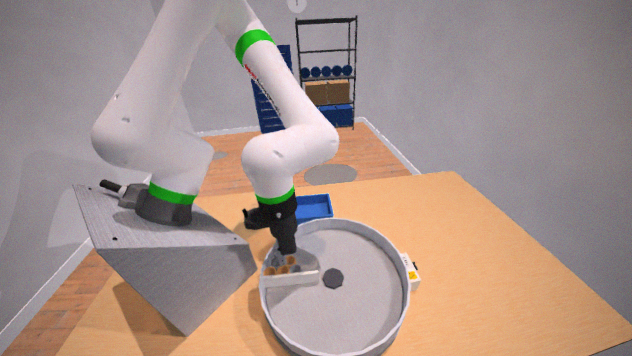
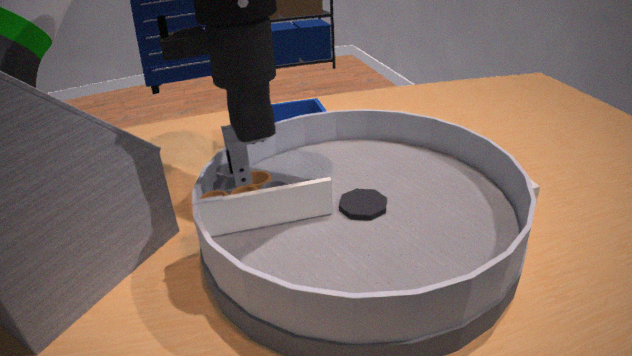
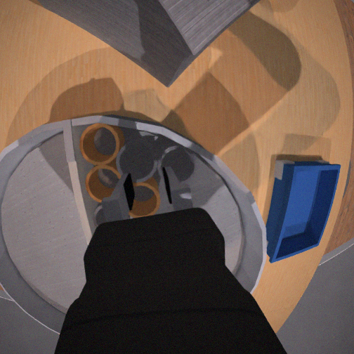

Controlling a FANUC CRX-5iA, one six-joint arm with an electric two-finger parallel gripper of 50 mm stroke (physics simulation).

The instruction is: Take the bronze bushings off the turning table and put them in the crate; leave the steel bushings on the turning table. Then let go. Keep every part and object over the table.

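Where they show: gripper, between the fingertips: (image 1: 283, 258) (image 2: 240, 177); arm's base, origin of its link: (image 1: 164, 215).
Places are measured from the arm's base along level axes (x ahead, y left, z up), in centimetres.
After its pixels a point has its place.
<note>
The turning table (image 1: 370, 310) @(x 58.4, y -13.7, z -20.8 cm) (image 2: 400, 250) @(x 51.0, y -14.2, z -20.8 cm) (image 3: 35, 225) is a grey round tray with a rim. Three bronze bushings stand by its white divider: one (image 3: 89, 147) near the rim, one (image 3: 95, 188) beside it, and one (image 1: 290, 260) @(x 34.9, y 0.4, z -19.3 cm) (image 3: 144, 206) at the fingers. Steel bushings stand among them: one (image 3: 136, 162) near the rim, one (image 3: 177, 164) to its right, and one (image 3: 102, 212) partly hidden. My gripper (image 1: 281, 261) @(x 33.1, y -0.6, z -17.2 cm) (image 2: 240, 175) @(x 33.1, y -0.6, z -17.2 cm) (image 3: 147, 180) is open and low, its fingers either side of the third bronze bushing, not gripping it. The blue crate (image 1: 315, 215) @(x 41.6, y 23.0, z -21.1 cm) (image 2: 297, 107) @(x 42.5, y 36.4, z -22.4 cm) (image 3: 274, 220) looks empty.
The white divider (image 1: 292, 279) @(x 36.9, y -7.0, z -17.7 cm) (image 2: 272, 207) @(x 37.1, y -7.0, z -18.1 cm) (image 3: 79, 205) stands close beside the bushings. A dark hub (image 1: 333, 278) @(x 48.6, y -5.0, z -20.0 cm) (image 2: 363, 204) @(x 48.4, y -5.4, z -20.0 cm) is at the tray's centre. The grey robot pedestal (image 1: 175, 280) @(x 11.6, y -16.1, z -5.4 cm) (image 2: 75, 215) @(x 14.6, y -11.4, z -13.9 cm) (image 3: 165, 60) is near the tray. A small white box (image 1: 411, 272) @(x 72.2, y -3.0, z -20.2 cm) stands at the tray's right.
</note>
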